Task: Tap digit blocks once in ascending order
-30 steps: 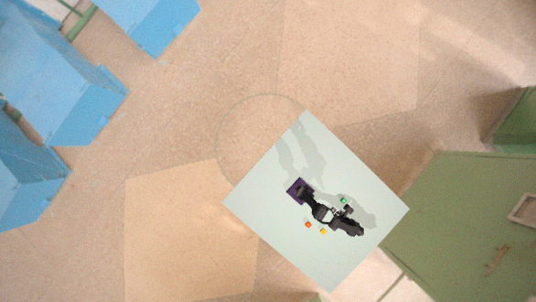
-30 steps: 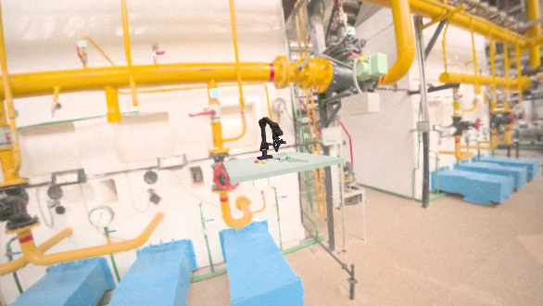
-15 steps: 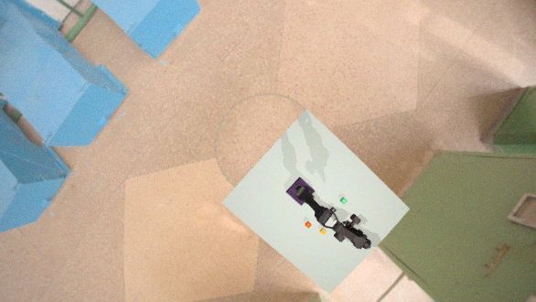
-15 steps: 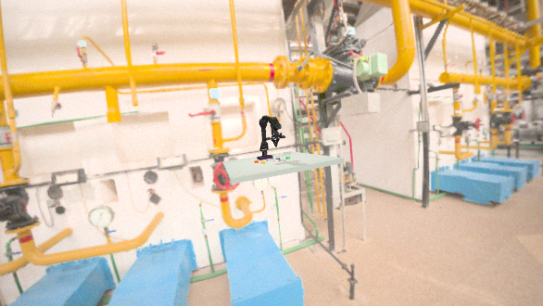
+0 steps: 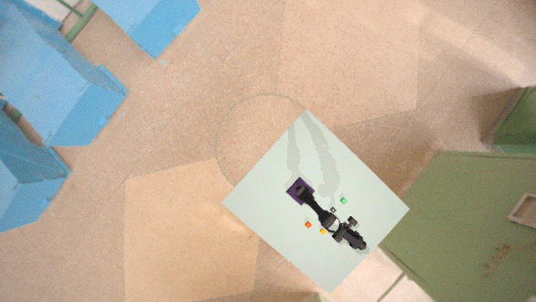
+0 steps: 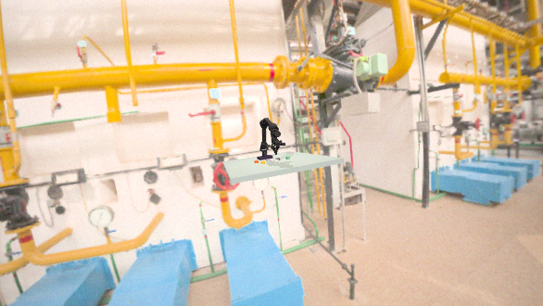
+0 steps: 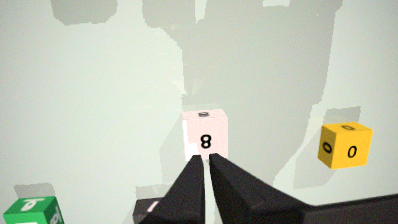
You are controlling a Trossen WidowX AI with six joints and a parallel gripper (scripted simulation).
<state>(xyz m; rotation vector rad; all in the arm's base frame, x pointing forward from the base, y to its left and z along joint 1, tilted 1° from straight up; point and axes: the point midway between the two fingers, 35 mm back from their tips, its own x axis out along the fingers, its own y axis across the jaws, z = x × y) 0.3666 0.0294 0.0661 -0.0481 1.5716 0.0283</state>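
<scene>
Right now the white block is 5 cm below my gripper tip, 1 cm to the right of it and 1 cm behind it. Round my gripper tip: green block (14 cm to the left, 8 cm behind, 5 cm below); yellow block (13 cm to the right, 5 cm below, 2 cm behind); dark block (9 cm behind, 5 cm below, 4 cm to the left).
</scene>
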